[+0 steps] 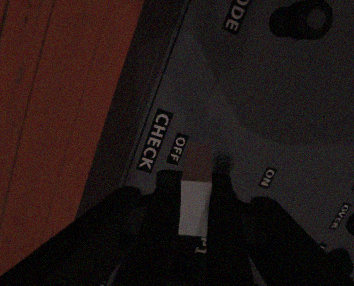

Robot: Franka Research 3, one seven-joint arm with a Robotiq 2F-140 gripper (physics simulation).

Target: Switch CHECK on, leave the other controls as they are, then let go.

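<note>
The CHECK switch (pixel 222 162) shows as a small dark, blurred shape between its OFF label (pixel 178 148) and ON label (pixel 267 178). It is partly hidden by the right-hand fingertip, and which way its lever leans cannot be told. The CHECK label (pixel 155 140) lies to the left of OFF. My gripper (pixel 198 163) is shut with nothing held, a pale and reddish strip showing between its dark fingers. Its tips are beside the switch, on the OFF side; whether they touch it cannot be told.
The grey panel (pixel 280 115) carries a dark knob (pixel 302 20) at the top right, beside a partly cut-off label (pixel 236 16) ending in "ODE". An OVER label (pixel 339 216) is at the right. The panel's dark edge borders an orange-brown wooden surface (pixel 55 100) at the left.
</note>
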